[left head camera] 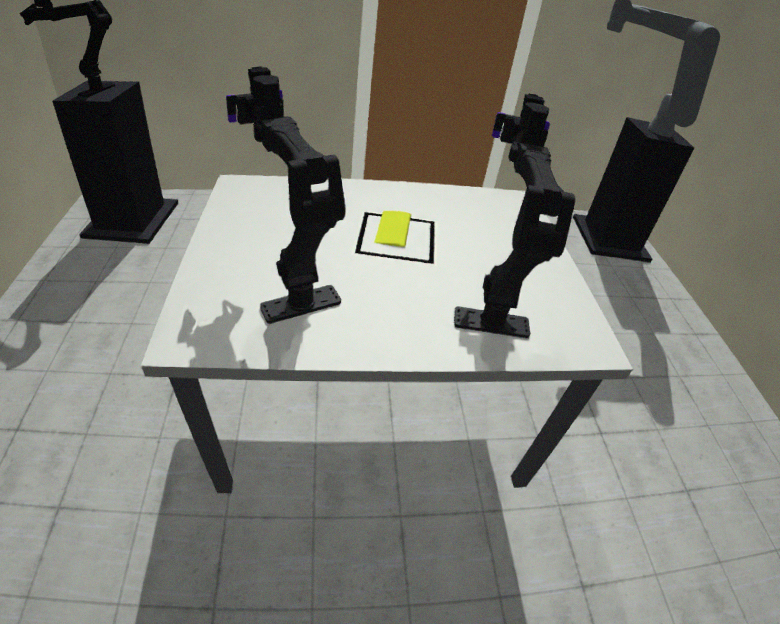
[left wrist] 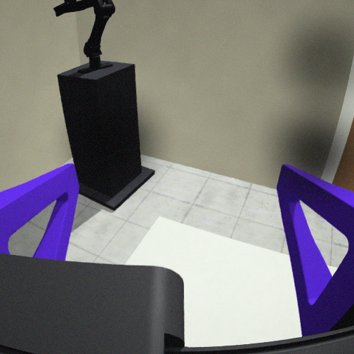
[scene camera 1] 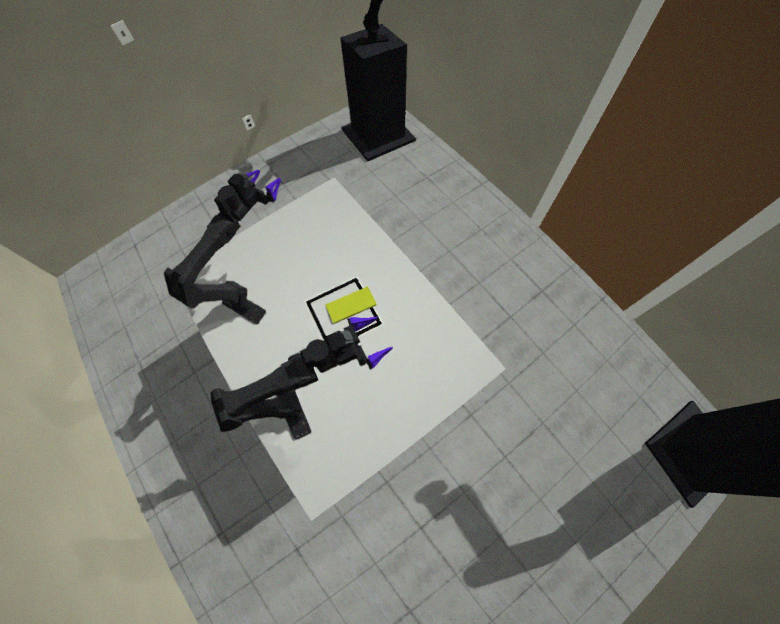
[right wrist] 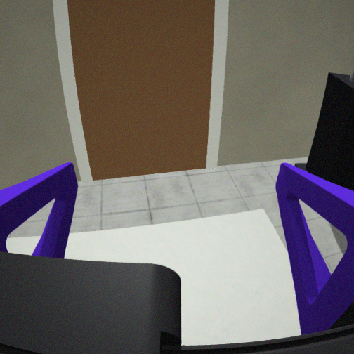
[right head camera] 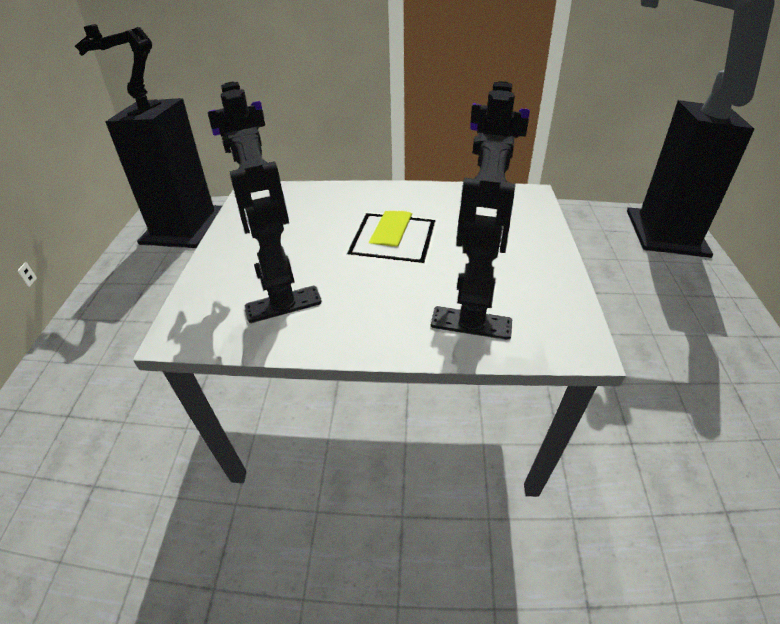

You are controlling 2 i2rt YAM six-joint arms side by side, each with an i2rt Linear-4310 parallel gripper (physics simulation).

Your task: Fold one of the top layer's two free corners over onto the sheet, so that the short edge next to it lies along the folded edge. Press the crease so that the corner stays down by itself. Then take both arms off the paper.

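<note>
The yellow folded sheet [left head camera: 393, 229] [right head camera: 390, 228] [scene camera 1: 350, 305] lies on the table as a narrow rectangle, partly inside a black outline. No folded-over corner can be made out at this size, and I cannot tell which long side is the folded edge. My left gripper [scene camera 1: 263, 181] [left wrist: 177, 175] is open and empty, raised well above the table and away from the sheet. My right gripper [scene camera 1: 378, 337] [right wrist: 176, 173] is open and empty, also raised high. In scene camera 1 it appears beside the sheet. The sheet does not show in either wrist view.
The black square outline [left head camera: 432, 242] [right head camera: 428, 242] [scene camera 1: 315, 320] is on the white table [left head camera: 390, 325] [right head camera: 383, 325] [scene camera 1: 422, 364]. Black pedestals [left head camera: 107, 156] [right head camera: 159, 169] [scene camera 1: 375, 91] [left wrist: 105, 130] with other arms stand on the floor beyond the table's sides. A brown door [left head camera: 442, 91] [right head camera: 478, 91] [right wrist: 142, 85] is behind.
</note>
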